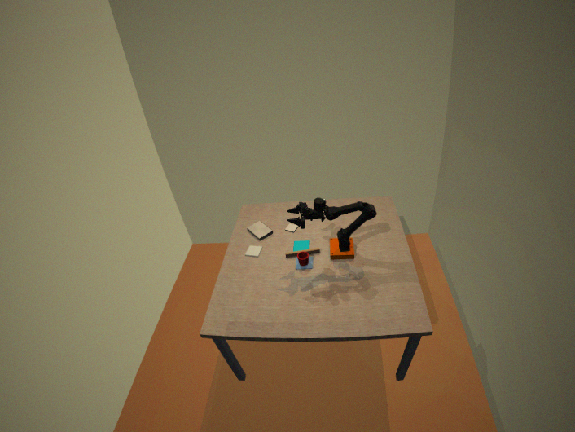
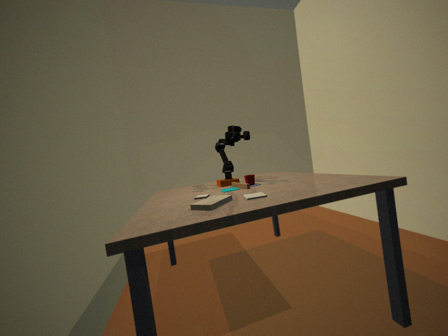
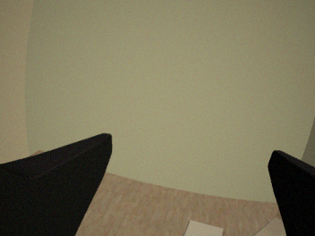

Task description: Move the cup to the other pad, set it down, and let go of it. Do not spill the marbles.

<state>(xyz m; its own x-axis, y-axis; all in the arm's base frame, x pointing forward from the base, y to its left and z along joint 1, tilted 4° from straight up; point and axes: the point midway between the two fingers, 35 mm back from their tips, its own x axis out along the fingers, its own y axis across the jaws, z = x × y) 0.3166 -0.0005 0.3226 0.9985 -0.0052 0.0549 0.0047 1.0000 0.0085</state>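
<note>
Right now the red cup is 340 mm below my gripper tip, 60 mm behind it and 30 mm to the left of it. From my gripper tip the other things lie so: cyan pad (380 mm below, 130 mm to the right, 50 mm behind); low wooden bar (370 mm below, 60 mm behind, 50 mm to the right); blue pad (380 mm below, 60 mm behind, 30 mm to the left).
</note>
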